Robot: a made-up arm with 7 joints. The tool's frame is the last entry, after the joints. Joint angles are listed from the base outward. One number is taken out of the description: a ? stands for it. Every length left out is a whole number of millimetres.
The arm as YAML. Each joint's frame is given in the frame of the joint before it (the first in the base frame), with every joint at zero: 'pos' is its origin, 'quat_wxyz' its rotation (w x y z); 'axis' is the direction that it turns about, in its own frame. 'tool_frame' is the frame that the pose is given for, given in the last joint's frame.
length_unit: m
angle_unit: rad
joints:
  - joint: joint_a
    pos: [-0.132, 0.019, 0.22]
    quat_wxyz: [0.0, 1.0, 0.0, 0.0]
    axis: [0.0, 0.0, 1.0]
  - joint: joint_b
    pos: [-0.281, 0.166, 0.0]
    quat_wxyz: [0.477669, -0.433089, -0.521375, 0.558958]
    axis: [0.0, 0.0, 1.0]
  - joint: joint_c
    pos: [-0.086, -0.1, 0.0]
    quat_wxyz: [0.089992, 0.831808, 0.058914, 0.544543]
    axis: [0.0, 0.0, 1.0]
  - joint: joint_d
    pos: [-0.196, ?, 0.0]
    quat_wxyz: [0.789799, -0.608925, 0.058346, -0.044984]
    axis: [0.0, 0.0, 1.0]
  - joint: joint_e
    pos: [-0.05, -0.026, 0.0]
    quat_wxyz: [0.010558, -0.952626, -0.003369, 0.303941]
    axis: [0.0, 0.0, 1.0]
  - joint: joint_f
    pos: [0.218, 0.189, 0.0]
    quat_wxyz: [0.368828, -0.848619, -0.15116, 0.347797]
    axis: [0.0, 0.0, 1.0]
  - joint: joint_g
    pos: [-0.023, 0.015, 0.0]
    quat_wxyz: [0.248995, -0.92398, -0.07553, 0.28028]
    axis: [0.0, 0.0, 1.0]
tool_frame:
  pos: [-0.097, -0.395, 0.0]
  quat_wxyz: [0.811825, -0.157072, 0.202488, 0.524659]
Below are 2 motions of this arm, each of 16 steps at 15 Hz.
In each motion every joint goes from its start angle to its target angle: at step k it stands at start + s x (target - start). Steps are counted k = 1, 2, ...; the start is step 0. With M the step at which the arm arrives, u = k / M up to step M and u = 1 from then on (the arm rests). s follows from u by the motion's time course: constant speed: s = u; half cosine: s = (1 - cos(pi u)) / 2; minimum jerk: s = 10 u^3 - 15 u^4 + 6 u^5.
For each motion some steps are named. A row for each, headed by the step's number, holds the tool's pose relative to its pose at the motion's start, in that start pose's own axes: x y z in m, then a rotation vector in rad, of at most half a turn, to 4 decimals.
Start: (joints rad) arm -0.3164 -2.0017 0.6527 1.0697 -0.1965 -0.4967 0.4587
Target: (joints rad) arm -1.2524 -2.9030 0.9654 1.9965 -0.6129 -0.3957 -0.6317
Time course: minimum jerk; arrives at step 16
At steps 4, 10, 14, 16:
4: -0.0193 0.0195 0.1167 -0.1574 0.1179 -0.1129
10: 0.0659 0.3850 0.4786 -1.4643 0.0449 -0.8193
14: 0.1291 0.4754 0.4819 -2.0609 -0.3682 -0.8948
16: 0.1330 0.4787 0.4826 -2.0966 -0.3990 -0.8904

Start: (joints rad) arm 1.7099 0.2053 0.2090 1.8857 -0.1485 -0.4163 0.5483
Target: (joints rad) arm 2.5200 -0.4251 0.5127 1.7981 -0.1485 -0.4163 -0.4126
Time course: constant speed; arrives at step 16
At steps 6, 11, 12, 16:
6: 0.0220 0.0163 0.1172 -0.1589 0.1913 -0.2378
11: 0.0582 0.0629 0.1866 -0.3245 0.3375 -0.4908
12: 0.0678 0.0739 0.1954 -0.3618 0.3635 -0.5468
16: 0.1124 0.1154 0.2093 -0.5262 0.4515 -0.7862

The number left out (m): -0.149
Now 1 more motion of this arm.
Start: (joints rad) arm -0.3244 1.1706 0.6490 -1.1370 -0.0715 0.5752 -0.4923
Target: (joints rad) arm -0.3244 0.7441 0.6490 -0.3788 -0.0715 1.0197 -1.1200
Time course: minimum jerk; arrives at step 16
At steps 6, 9, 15, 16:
6: 0.0952 0.1377 -0.0217 0.0249 -0.1134 -0.5159
9: 0.3217 0.2204 -0.0446 0.0526 -0.3144 -1.1343
15: 0.6185 0.1280 -0.0357 0.0679 -0.6488 -1.7751
16: 0.6201 0.1269 -0.0354 0.0680 -0.6512 -1.7786

